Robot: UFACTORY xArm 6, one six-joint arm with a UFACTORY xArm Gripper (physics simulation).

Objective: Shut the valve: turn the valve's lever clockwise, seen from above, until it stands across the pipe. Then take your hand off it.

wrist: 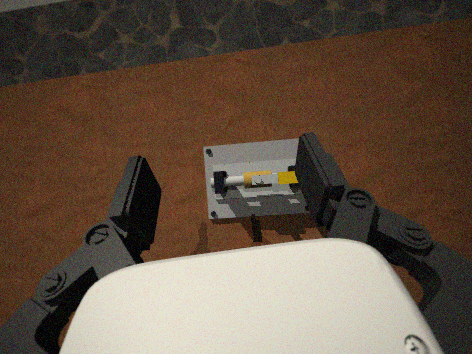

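Observation:
The valve [248, 180] has an orange body on a short white pipe [233, 181], which runs left to right in the wrist view. Its yellow lever [287, 178] points right, along the pipe; its far part is hidden behind the right finger. The valve is mounted on a grey base plate [250, 153] with dark screws at the corners. My gripper [225, 163] is wide open and empty. The right finger overlaps the right end of the plate in the view, and the left finger stands left of the plate. I cannot tell whether the right finger touches the lever.
A black pipe clamp [219, 182] holds the left end of the pipe. Part of another dark support shows near the right finger. The plate lies on a brown wooden table [150, 110]. The table's far edge runs across the upper view, with a dark stone floor [190, 30] beyond it.

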